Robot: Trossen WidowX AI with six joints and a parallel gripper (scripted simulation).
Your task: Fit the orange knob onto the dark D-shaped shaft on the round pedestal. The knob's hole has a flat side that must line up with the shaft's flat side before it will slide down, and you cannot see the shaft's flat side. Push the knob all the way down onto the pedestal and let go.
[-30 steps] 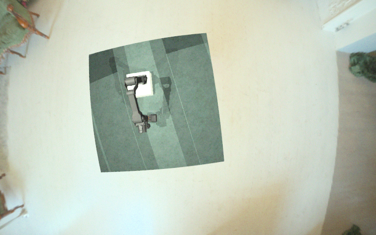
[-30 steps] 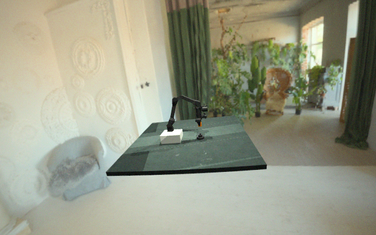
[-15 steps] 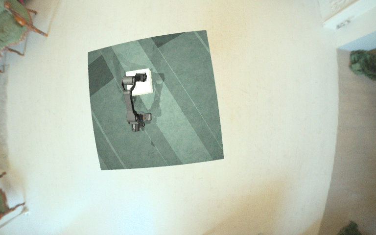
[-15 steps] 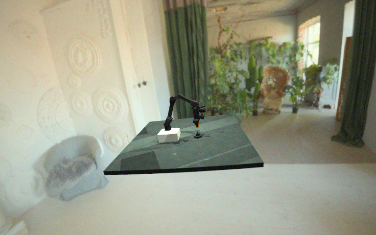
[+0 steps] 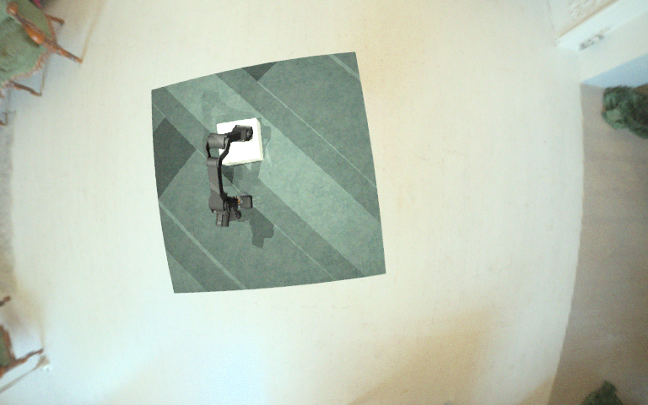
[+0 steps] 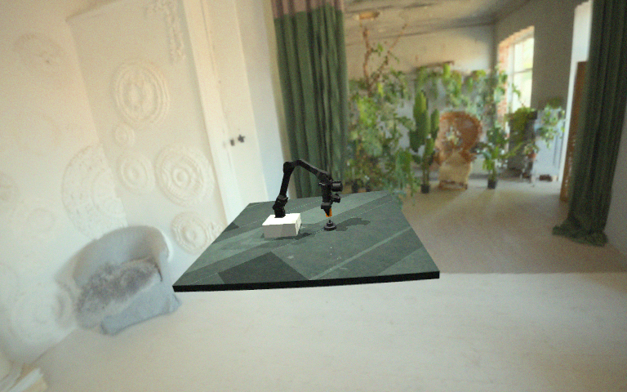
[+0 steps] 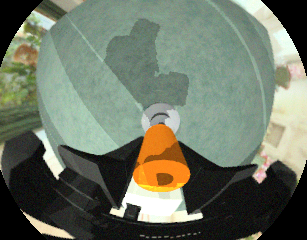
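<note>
My gripper tip is 6 cm above the round pedestal. Round my gripper tip: orange knob 2 cm above.
</note>
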